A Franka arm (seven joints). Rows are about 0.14 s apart.
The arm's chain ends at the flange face. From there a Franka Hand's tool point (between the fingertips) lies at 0.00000 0.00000 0.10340 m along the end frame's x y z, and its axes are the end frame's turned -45 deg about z.
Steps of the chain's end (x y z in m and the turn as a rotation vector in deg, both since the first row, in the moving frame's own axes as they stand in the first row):
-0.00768, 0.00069, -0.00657, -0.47, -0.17, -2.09
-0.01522, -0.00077, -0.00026, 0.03, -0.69, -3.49
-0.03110, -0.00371, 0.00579, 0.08, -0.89, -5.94
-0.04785, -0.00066, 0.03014, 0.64, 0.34, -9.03
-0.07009, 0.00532, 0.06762, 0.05, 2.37, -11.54
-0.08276, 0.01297, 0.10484, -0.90, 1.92, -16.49
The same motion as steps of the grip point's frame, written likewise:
-0.00673, -0.00455, -0.00657, -0.21, -0.45, -2.09
-0.01109, -0.01220, -0.00027, 0.51, -0.47, -3.49
-0.02046, -0.02580, 0.00578, 0.69, -0.57, -5.94
-0.03215, -0.03478, 0.03013, 0.21, 0.69, -9.03
-0.04996, -0.04317, 0.06753, -1.64, 1.71, -11.54
-0.06589, -0.04599, 0.10477, -1.99, 0.72, -16.49

